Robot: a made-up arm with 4 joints.
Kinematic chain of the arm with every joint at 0, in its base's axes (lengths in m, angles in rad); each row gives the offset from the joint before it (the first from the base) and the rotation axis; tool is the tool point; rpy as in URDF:
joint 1: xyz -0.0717 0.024 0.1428 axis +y
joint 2: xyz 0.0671 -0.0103 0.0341 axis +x
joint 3: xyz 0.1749 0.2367 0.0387 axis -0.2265 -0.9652 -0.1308
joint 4: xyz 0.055 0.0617 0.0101 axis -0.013 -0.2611 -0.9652
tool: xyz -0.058 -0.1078 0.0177 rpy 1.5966 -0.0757 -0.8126
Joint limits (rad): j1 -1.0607..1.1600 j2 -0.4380..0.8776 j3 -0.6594..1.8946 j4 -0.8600..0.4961
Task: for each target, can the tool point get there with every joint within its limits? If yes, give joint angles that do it. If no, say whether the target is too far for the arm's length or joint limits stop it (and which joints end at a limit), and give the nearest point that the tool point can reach.
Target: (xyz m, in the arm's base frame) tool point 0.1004 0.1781 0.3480
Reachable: yes | joints -0.1739 0.4712 0.6260 0.2039
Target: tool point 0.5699 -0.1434 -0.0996
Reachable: no: too far | nearest point 0.3000 0.0392 0.0024 | short by 0.341 m
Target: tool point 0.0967 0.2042 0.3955
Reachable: yes | joints -0.5707 -0.1084 0.5834 -0.6089
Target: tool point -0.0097 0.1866 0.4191
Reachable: yes | joints -0.8817 0.1489 -0.0385 -0.1105
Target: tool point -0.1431 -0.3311 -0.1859
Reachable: no: joint limits stop it (at a limit: joint 1, joint 2, joint 3) | nearest point 0.0184 0.1860 -0.1822 | short by 0.542 m
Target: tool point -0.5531 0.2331 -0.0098
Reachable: no: joint limits stop it (at a limit: joint 1, joint 2, joint 4) | nearest point -0.0490 0.2246 -0.0777 | short by 0.509 m
